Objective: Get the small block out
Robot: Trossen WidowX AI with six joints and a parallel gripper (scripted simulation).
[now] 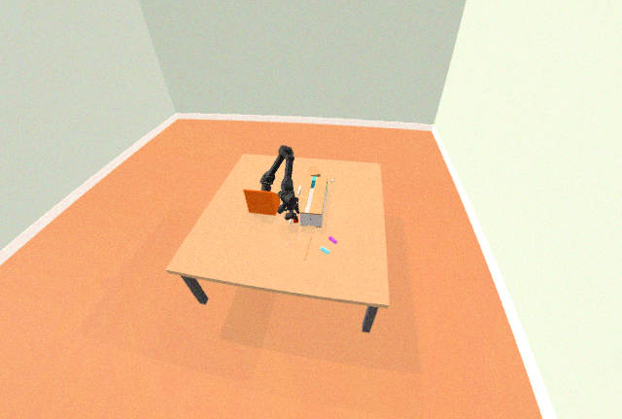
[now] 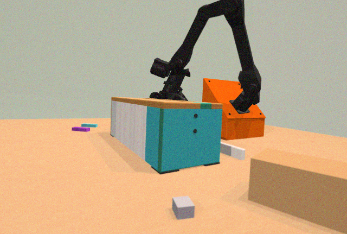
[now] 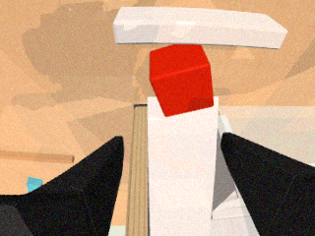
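Now: gripper tip 40 mm above the red block, 20 mm past it and 10 mm to the right of it. From my gripper tip the other things lie so: long box: 160 mm to the left, 60 mm ahead, 10 mm above; then thin wooden stick: 210 mm to the right, 90 mm ahead, 50 mm below; then purple bar: 240 mm ahead, 140 mm to the right, 50 mm below.
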